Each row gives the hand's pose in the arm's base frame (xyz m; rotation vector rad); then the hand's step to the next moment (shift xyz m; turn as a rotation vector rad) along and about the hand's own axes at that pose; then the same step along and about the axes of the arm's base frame.
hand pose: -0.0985 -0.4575 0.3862 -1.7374 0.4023 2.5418
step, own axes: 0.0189 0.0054 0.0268 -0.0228 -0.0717 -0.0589
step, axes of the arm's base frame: -0.0324 -0.0012 -0.0072 0.0747 0.0582 -0.0128
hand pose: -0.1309 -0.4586 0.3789 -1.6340 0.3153 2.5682
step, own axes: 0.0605 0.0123 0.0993 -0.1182 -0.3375 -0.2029
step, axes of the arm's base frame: -0.1161 0.0069 -0.0124 0.2905 0.2903 -0.0200
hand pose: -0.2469 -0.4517 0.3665 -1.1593 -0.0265 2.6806
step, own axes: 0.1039 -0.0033 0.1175 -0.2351 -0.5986 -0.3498
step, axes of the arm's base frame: -0.1532 0.0331 0.0067 0.5248 0.5103 -0.0102
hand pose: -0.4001 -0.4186 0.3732 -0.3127 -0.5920 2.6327
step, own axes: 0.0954 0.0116 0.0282 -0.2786 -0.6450 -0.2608
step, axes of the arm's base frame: -0.0971 0.0231 0.0079 0.5527 0.4972 0.0948
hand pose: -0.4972 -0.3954 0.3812 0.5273 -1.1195 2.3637
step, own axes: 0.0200 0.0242 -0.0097 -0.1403 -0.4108 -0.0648
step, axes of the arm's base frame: -0.0312 -0.0008 -0.0101 0.3358 0.2456 0.1399
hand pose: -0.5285 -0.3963 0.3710 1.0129 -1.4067 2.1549
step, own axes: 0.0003 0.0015 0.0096 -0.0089 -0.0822 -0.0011
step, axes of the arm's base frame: 0.0023 -0.0093 0.0016 0.0587 0.0371 0.0450
